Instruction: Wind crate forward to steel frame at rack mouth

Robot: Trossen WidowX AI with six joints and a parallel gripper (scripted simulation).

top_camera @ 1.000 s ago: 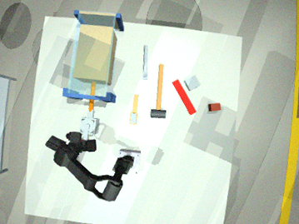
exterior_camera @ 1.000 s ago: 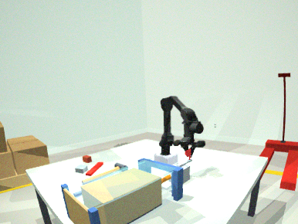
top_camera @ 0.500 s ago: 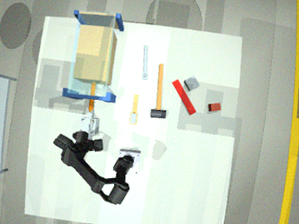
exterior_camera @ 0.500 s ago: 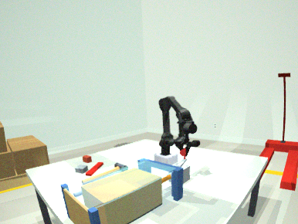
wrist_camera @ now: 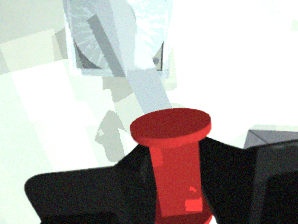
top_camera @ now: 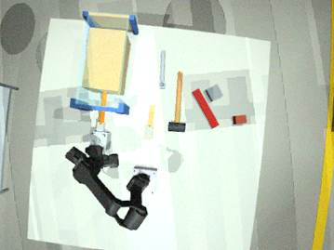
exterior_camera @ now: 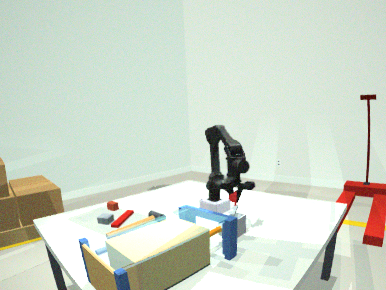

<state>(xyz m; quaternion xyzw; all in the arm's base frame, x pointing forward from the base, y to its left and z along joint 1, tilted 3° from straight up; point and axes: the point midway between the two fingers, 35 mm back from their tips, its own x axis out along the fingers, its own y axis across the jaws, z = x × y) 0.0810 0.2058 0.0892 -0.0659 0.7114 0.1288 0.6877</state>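
Right now the winch handle is 3 cm ahead of my gripper tip, 2 cm to the left of it and 1 cm below it. The rest, counted from my gripper tip: winch: 9 cm below, 7 cm ahead, 4 cm to the left; red grip: 2 cm above; blue frame: 24 cm ahead, 6 cm to the left, 1 cm below.
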